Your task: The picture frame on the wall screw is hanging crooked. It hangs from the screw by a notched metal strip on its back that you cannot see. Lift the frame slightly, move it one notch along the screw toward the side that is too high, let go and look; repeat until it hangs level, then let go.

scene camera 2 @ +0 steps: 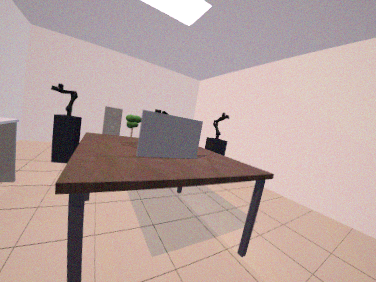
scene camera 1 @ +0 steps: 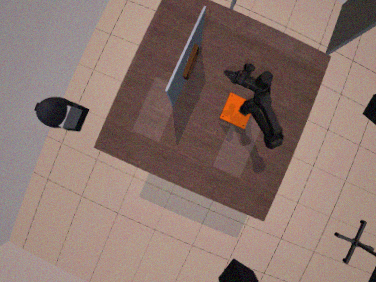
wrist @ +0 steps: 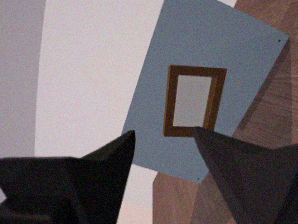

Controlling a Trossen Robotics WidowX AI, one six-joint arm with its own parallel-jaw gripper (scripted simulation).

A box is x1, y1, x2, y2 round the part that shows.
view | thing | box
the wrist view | my gripper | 0, 126, 297, 223
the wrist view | brown picture frame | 163, 64, 226, 137
